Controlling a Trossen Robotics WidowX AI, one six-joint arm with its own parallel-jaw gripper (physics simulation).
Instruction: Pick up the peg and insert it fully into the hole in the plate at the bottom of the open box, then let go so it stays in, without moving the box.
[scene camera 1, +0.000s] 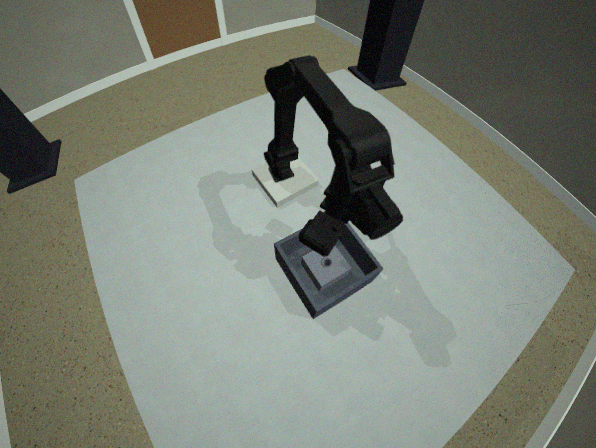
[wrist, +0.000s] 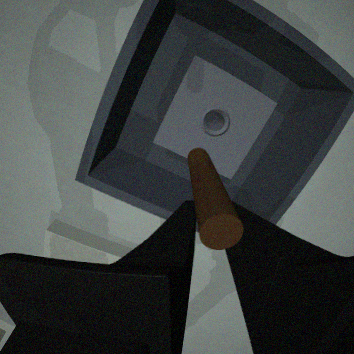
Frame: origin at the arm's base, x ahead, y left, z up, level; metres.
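Seen in the pictures: gripper, fingertip midpoint: (scene camera 1: 329, 229) (wrist: 206, 209); arm's base, origin of the base link: (scene camera 1: 281, 172).
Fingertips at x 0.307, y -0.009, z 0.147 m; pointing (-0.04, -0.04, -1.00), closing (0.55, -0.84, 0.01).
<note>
Offsets run from my fingertips to a thing's top centre. "*": to the spot under its first point. Level surfaces: height alone.
The brown round peg @(0.008 m ahead, 0.006 m left, 0.032 m up) (wrist: 212, 200) is held between the fingertips of my gripper (wrist: 206, 209) in the wrist view, its far end pointing toward the box. My gripper is shut on the peg. In the scene view the gripper body is over the back part of the open box, and its fingertips and the peg are hidden. The dark grey-blue box @(0.030 m ahead, 0.006 m right, 0.078 m down) (scene camera 1: 295, 274) (wrist: 101, 110) stands upright on the floor mat. The lighter square plate @(0.030 m ahead, 0.006 m right, 0.115 m down) (scene camera 1: 316, 269) (wrist: 182, 120) lies at its bottom. The round hole @(* 0.025 m ahead, 0.001 m left, 0.135 m down) (scene camera 1: 327, 262) (wrist: 216, 122) is near the plate's middle; the peg's far end appears beside it.
The box's raised walls surround the plate on all sides. The arm's pale base slab (scene camera 1: 278, 195) lies behind the box on the pale mat @(0.176 m down) (scene camera 1: 200, 325). A dark pillar (scene camera 1: 385, 45) stands at the back right, another (scene camera 1: 22, 145) at the left. The arm's shadow falls across the mat.
</note>
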